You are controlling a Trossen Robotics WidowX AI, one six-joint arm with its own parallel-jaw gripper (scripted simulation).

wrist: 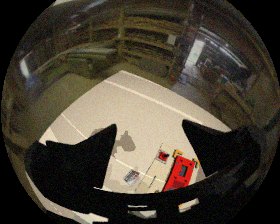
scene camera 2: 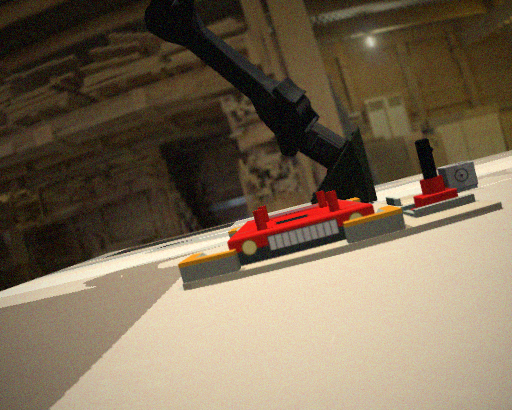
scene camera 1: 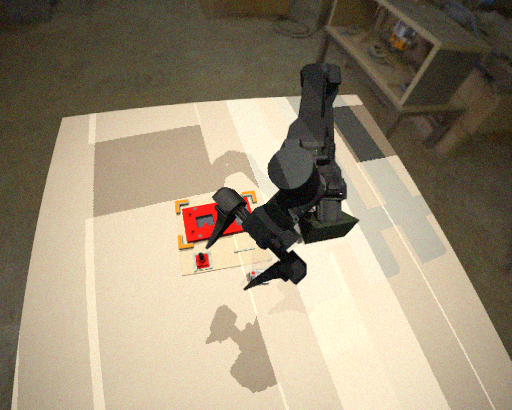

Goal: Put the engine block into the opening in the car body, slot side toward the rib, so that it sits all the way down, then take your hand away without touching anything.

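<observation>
My gripper, which I see at [scene camera 1: 225,268] and also at [wrist: 150,125], is open and holds nothing. There is a grey engine block [scene camera 2: 462,176] in sight too.
</observation>
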